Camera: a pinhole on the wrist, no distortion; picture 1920 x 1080 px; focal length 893.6 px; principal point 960.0 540.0 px. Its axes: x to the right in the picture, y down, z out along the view. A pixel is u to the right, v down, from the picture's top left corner.
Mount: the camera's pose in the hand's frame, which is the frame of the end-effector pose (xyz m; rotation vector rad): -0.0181 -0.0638 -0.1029 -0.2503 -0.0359 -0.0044
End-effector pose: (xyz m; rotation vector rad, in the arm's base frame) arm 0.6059 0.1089 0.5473 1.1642 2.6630 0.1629
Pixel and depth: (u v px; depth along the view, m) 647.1 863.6 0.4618
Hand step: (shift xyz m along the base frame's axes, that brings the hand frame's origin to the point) 0.3539 0.0042 -0.2143
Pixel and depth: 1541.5 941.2 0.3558
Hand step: 0.0473 0.2721 -0.2024
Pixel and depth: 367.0 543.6 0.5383
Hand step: 0.4125 -0.2370 -0.3129
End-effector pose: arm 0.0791 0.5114 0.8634 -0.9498 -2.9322 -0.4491
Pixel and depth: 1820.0 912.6 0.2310
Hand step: -0.1035 0.2086 -0.0554
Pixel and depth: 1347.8 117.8 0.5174
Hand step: -0.2218 0.1033 -0.4714
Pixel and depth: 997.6 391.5 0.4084
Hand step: 0.0159 0.0557 -0.3062
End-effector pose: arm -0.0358 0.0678 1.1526 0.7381 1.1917 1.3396
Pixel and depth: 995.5 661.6 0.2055
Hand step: 0.0814 0.0058 0.0428
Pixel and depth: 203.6 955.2 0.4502
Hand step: 0.2345 -0.2995 0.3999
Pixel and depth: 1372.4 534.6 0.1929
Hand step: 0.0765 0.0785 -0.0045
